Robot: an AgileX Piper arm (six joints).
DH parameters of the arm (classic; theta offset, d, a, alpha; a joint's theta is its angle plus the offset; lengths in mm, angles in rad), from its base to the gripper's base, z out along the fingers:
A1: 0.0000 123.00 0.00 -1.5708
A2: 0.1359 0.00 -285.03 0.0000
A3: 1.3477 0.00 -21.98 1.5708
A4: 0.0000 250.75 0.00 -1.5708
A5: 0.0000 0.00 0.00 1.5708
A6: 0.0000 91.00 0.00 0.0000
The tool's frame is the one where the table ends.
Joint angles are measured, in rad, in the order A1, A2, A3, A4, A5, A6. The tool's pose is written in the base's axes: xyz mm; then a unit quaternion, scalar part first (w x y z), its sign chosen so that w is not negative. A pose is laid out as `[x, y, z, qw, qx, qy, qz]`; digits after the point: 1 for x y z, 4 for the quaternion.
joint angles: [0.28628, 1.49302, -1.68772, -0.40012, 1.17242, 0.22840]
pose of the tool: [303.4, 55.3, 434.0, 0.3667, -0.0383, 0.9232, -0.1086]
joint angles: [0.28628, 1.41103, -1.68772, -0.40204, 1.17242, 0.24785]
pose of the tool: [278.0, 47.6, 458.2, 0.4042, -0.0209, 0.9093, -0.0964]
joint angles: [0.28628, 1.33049, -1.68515, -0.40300, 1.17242, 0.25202]
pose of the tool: [251.5, 39.7, 478.9, 0.4384, -0.0110, 0.8945, -0.0866]
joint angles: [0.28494, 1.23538, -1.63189, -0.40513, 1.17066, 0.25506]
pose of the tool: [222.8, 30.8, 486.7, 0.4574, -0.0048, 0.8855, -0.0820]
